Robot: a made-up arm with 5 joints. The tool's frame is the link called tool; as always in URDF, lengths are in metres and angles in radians. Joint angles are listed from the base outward.
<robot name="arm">
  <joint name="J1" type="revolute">
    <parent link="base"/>
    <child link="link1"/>
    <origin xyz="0.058 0 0.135" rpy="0 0 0"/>
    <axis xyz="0 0 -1"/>
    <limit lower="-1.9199" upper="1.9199"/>
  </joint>
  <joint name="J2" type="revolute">
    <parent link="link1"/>
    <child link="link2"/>
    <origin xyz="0.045 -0.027 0.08" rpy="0 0 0"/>
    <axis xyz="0 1 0"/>
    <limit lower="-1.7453" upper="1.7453"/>
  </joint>
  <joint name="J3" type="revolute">
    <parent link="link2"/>
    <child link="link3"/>
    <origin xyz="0.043 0 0.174" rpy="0 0 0"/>
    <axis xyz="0 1 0"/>
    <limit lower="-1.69" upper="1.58"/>
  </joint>
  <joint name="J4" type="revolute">
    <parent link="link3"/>
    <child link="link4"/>
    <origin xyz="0.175 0 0.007" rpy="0 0 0"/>
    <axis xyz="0 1 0"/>
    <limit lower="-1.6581" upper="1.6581"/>
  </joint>
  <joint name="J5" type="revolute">
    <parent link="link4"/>
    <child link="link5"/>
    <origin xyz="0.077 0.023 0" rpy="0 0 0"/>
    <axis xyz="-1 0 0"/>
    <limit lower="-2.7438" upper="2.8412"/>
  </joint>
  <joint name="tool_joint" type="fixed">
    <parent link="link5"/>
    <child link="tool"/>
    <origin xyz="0 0 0" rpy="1.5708 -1.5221 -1.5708"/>
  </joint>
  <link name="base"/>
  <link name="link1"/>
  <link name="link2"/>
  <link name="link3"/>
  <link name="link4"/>
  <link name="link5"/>
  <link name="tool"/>
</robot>
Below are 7 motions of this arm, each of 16 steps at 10 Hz.
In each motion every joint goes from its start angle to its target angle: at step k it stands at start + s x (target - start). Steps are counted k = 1, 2, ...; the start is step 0. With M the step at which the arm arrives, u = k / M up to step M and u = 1 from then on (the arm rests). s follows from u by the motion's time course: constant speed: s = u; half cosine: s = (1 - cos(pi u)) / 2; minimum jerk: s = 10 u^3 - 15 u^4 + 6 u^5.
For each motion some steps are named. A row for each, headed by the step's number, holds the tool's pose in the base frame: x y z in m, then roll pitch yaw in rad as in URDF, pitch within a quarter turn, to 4 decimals.
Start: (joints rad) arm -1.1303 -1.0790 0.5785 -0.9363 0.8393
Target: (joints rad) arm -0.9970 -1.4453 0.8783 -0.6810 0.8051
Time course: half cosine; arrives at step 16
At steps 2, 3, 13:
2: 0.0922 0.0624 0.4999 -3.0410 -0.0993 -2.8107
3: 0.0919 0.0607 0.4980 -3.0350 -0.1056 -2.8159
13: 0.0867 0.0380 0.4571 -2.9268 -0.2209 -2.9166

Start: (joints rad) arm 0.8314 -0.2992 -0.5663 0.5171 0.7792
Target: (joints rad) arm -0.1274 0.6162 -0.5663 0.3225 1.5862
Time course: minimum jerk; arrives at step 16
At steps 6, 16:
6: 0.3045 -0.1619 0.5088 -1.7542 -0.6102 1.1092
16: 0.4825 0.0503 0.3024 -1.1982 -0.0310 1.6861

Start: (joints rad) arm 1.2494 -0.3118 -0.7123 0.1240 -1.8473
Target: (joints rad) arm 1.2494 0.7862 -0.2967 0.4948 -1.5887
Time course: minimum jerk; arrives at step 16
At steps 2, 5, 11, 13, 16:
2: 0.1092 -0.1664 0.6039 2.4664 0.2050 -2.5713
5: 0.1351 -0.2443 0.5583 2.1496 0.2351 -2.6692
11: 0.1841 -0.3915 0.2587 0.9226 0.0903 -2.8884
13: 0.1820 -0.3851 0.1914 0.6769 0.0497 -2.8819
16: 0.1802 -0.3797 0.1673 0.5855 0.0368 -2.8757

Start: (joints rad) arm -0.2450 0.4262 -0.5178 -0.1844 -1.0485
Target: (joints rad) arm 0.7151 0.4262 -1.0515 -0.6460 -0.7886
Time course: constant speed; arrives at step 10
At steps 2, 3, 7, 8, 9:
2: 0.4524 0.0169 0.4322 2.1072 -0.4625 -1.7771
3: 0.4459 -0.0207 0.4479 2.2208 -0.4555 -1.9365
7: 0.3774 -0.1497 0.5041 2.6464 -0.3504 -2.5640
8: 0.3518 -0.1740 0.5161 2.7416 -0.3060 -2.7129
9: 0.3239 -0.1944 0.5272 2.8315 -0.2553 -2.8573

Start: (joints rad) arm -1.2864 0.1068 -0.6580 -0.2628 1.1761
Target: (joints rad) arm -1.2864 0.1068 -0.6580 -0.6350 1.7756
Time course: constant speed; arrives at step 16
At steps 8, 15, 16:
8: 0.1441 0.2804 0.5458 -2.5756 -0.0774 2.9783
15: 0.1410 0.2698 0.5517 -2.7363 0.0470 2.7482
16: 0.1406 0.2682 0.5524 -2.7612 0.0584 2.7123

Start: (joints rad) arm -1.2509 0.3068 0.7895 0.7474 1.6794
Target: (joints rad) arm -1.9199 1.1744 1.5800 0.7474 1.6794
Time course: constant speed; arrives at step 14
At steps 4, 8, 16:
4: 0.0784 0.1265 0.1088 0.7458 -0.0407 3.0568
8: 0.0586 0.0543 0.1196 1.2198 -0.0563 -3.0586
16: 0.0650 -0.0074 0.1971 1.9316 -0.0561 -2.8136

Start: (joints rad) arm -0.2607 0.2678 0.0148 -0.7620 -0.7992
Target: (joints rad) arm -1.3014 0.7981 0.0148 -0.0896 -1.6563
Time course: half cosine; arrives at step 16
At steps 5, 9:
5: 0.4032 0.1804 0.3145 1.8158 -0.5193 -1.2023
9: 0.3152 0.3065 0.2252 1.3263 -0.2047 -0.6376

